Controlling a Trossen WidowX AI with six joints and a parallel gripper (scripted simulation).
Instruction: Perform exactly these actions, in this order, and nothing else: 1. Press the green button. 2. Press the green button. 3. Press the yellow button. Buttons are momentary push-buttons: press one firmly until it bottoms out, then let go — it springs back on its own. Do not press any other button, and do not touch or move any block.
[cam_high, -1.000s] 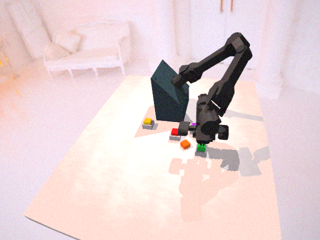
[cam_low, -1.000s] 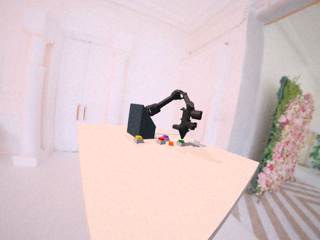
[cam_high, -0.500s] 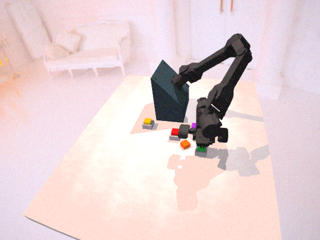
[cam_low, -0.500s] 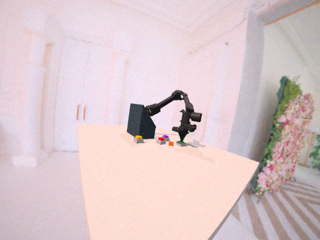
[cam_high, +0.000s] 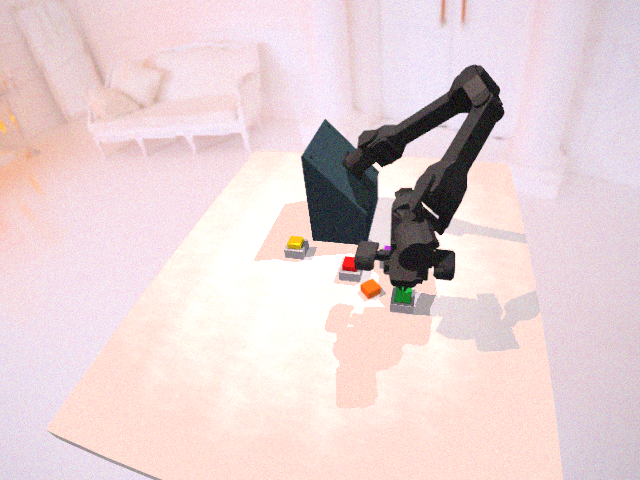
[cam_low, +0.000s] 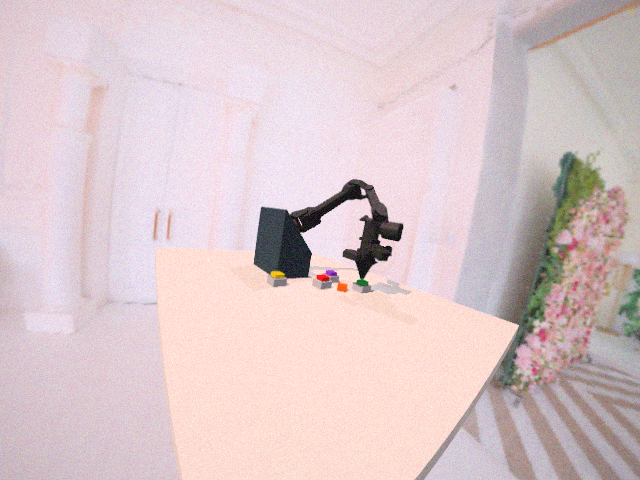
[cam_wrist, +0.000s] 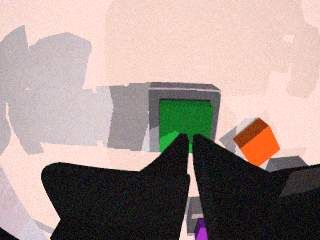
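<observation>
Now: the green button 10 mm below my gripper tip. Round my gripper tip: orange block (70 mm to the right, 30 mm below, 20 mm behind); red button (120 mm to the right, 70 mm behind, 10 mm below); purple button (120 mm behind, 40 mm to the right, 10 mm below).
</observation>
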